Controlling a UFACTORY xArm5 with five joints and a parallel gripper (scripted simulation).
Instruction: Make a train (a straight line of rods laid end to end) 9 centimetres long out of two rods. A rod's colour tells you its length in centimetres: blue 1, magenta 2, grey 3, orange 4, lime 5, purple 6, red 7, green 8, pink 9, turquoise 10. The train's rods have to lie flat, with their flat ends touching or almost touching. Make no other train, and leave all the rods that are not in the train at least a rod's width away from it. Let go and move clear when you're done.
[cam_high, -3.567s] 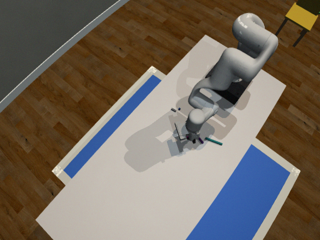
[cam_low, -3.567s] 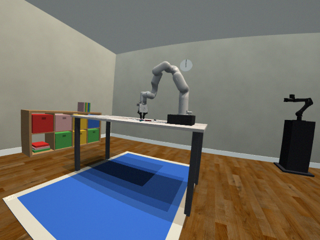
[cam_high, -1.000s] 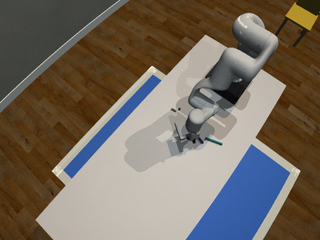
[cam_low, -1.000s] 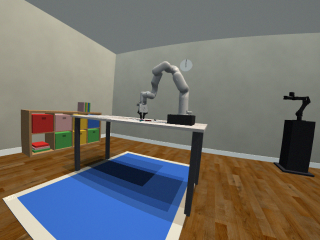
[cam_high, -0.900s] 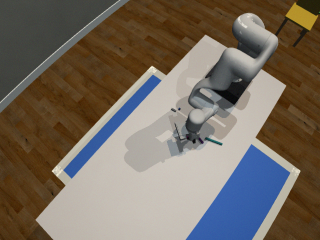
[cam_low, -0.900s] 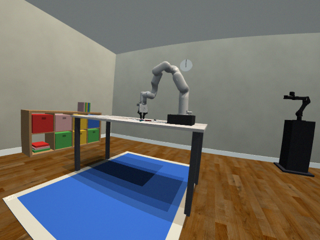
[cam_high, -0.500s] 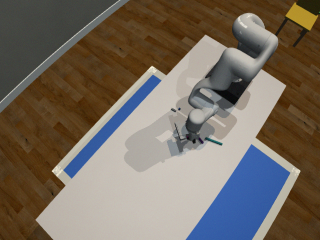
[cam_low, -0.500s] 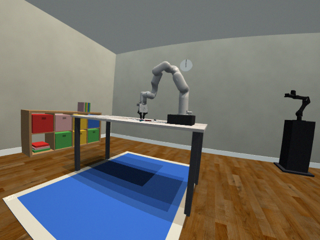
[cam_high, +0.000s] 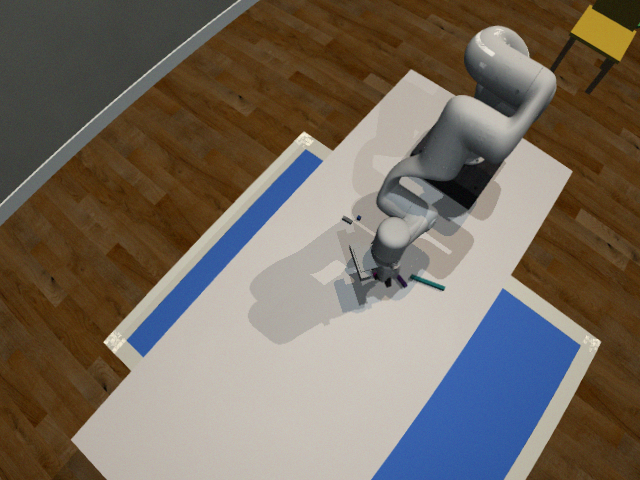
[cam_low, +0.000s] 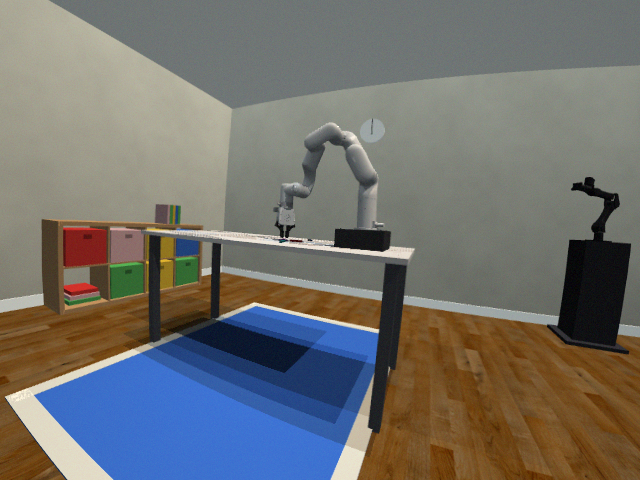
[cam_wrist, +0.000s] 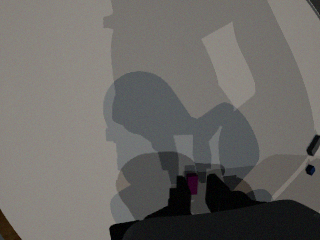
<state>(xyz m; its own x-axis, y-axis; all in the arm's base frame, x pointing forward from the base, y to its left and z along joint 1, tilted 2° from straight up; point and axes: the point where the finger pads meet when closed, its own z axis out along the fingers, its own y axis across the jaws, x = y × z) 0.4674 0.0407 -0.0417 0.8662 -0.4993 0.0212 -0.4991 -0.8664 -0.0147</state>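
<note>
Now: the magenta rod 30 mm below my hand. The rest, counted from my hand: turquoise rod: 120 mm to the left, 80 mm behind, 30 mm below; then red rod: 90 mm behind, 30 mm below, 10 mm to the left; then purple rod: 60 mm to the left, 30 mm below, 30 mm behind.
</note>
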